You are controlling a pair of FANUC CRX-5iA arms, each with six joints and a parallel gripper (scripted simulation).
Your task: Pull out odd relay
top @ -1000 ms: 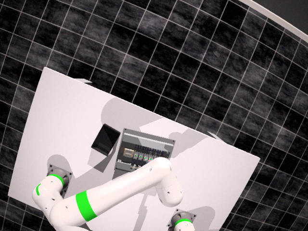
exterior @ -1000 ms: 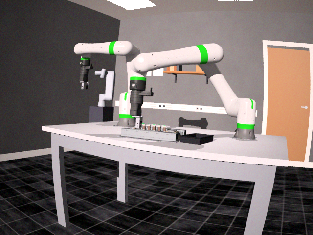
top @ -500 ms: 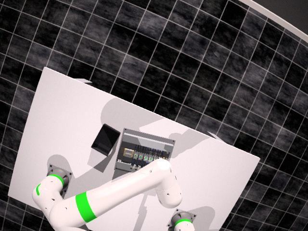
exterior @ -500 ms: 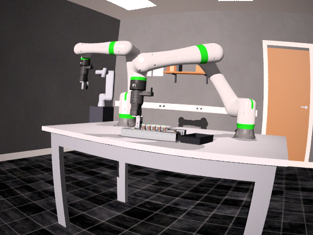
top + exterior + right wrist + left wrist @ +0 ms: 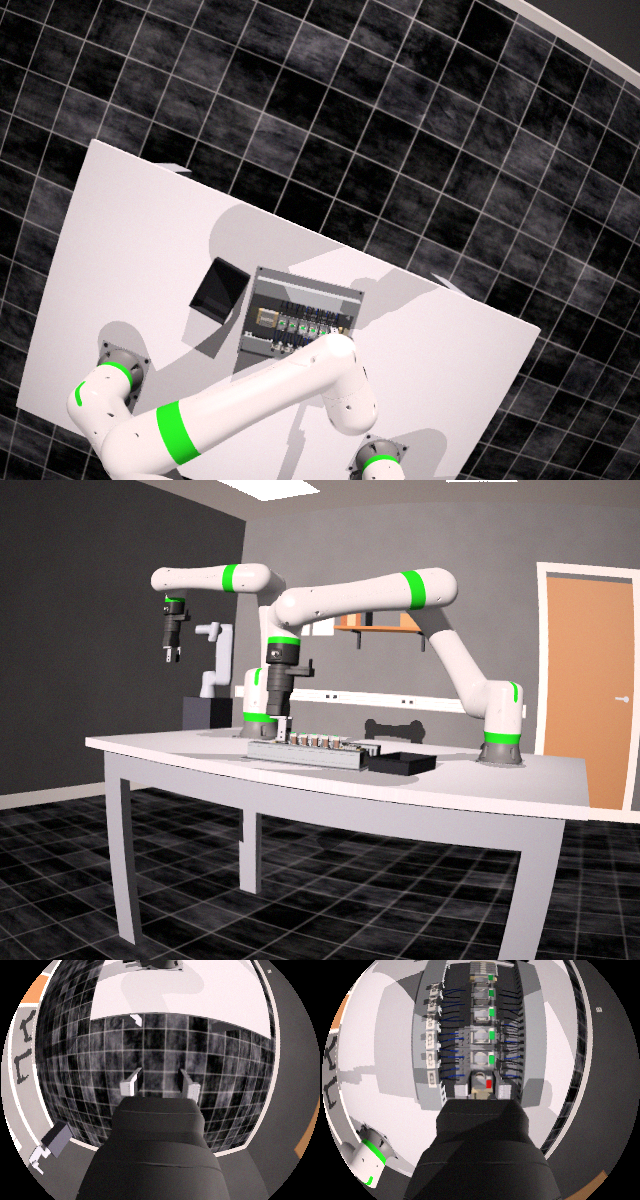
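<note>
Now: the red-button relay 10 mm below my left hand. The rest, counted from my left hand: black parts tray (340 mm to the left, 40 mm below); grey relay panel (10 mm behind, 90 mm to the left, 40 mm below).
</note>
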